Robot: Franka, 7 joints.
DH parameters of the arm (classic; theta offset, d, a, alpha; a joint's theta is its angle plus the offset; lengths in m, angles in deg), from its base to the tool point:
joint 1: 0 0.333 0 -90
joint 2: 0 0 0 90
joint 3: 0 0.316 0.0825 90
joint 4: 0 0 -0.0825 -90
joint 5: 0 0.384 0 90
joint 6: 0 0 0.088 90
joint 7: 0 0.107 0 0
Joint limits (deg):
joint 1: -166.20..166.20
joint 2: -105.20..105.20
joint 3: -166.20..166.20
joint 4: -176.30..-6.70
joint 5: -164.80..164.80
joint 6: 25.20..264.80
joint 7: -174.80..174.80
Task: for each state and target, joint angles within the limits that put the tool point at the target. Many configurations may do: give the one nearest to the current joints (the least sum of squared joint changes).
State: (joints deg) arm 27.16 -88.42 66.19 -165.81 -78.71 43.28 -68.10
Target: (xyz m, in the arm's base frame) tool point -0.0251 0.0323 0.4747
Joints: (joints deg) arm 30.49 -99.29 59.78 -176.30 -51.41 29.64 -68.10
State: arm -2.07 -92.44 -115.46 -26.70 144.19 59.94 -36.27
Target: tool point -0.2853 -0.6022 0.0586
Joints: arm 33.59 -105.20 -125.04 -66.14 131.37 43.33 -36.27
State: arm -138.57 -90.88 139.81 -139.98 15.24 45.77 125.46
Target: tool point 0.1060 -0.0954 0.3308
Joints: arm -120.80 -97.08 105.09 -163.35 -13.52 33.90 125.46
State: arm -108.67 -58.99 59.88 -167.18 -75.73 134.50 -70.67
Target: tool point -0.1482 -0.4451 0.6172
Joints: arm -141.07 -28.37 29.61 -127.33 -77.92 132.77 -70.67
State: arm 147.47 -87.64 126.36 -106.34 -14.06 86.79 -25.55
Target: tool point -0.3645 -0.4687 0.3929
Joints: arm 120.82 -74.43 93.72 -99.60 -20.58 93.46 -25.55
